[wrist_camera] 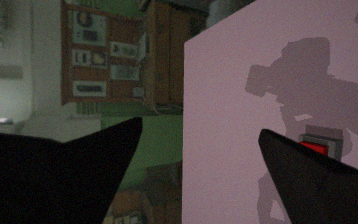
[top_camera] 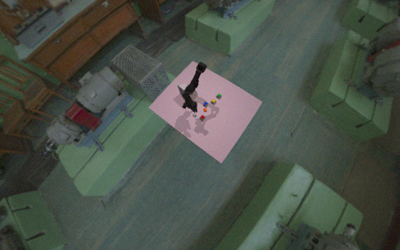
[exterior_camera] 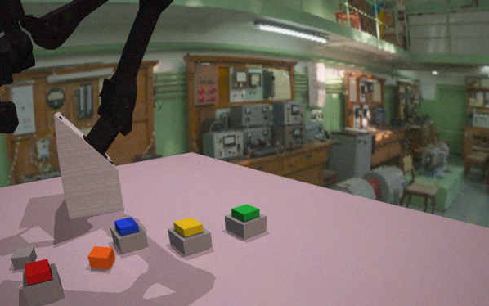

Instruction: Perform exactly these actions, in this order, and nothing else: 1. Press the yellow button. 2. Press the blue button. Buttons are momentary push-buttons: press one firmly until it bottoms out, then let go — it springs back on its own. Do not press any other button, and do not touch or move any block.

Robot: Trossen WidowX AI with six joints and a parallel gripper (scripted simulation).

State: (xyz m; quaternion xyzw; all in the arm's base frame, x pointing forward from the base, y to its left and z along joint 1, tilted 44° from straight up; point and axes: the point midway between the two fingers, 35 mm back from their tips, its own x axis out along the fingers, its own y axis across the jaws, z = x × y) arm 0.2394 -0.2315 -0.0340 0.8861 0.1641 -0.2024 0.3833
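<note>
Right now my gripper tip is 20 mm past the yellow button, 300 mm to the right of it and 210 mm above it. From my gripper tip the other things lie so: orange block (20 mm behind, 150 mm to the left, 230 mm below); then small grey block (70 mm behind, 30 mm to the left, 230 mm below); then red button (20 mm ahead, 60 mm to the left, 210 mm below).
</note>
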